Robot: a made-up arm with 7 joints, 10 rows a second.
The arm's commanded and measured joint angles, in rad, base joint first. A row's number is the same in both.
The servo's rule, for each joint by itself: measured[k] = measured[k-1] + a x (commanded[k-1-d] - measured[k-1]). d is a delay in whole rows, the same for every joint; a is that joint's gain. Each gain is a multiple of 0.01, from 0.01 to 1. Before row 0 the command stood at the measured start. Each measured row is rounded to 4 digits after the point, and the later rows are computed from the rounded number. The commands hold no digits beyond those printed.
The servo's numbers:
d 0
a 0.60 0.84 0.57 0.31 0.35 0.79 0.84
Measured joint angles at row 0:
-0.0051, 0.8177, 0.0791, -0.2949, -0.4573, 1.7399, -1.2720
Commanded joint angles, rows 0 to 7:
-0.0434, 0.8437, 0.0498, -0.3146, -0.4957, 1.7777, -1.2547
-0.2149, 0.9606, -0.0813, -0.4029, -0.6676, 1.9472, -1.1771
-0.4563, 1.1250, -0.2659, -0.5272, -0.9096, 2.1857, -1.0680
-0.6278, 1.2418, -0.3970, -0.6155, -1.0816, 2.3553, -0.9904
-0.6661, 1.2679, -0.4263, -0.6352, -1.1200, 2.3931, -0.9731
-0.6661, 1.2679, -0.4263, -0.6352, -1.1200, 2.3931, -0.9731
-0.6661, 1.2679, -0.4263, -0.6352, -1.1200, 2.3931, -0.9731
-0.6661, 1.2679, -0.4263, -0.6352, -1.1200, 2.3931, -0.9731
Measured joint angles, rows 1 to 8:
-0.0281, 0.8395, 0.0624, -0.3010, -0.4707, 1.7698, -1.2575
-0.1402, 0.9412, -0.0195, -0.3326, -0.5396, 1.9099, -1.1900
-0.3299, 1.0956, -0.1599, -0.3929, -0.6691, 2.1278, -1.0875
-0.5086, 1.2184, -0.2950, -0.4619, -0.8135, 2.3075, -1.0059
-0.6031, 1.2600, -0.3698, -0.5156, -0.9208, 2.3751, -0.9783
-0.6409, 1.2666, -0.4020, -0.5527, -0.9905, 2.3893, -0.9739
-0.6560, 1.2677, -0.4159, -0.5783, -1.0358, 2.3923, -0.9732
-0.6621, 1.2679, -0.4218, -0.5959, -1.0653, 2.3929, -0.9731

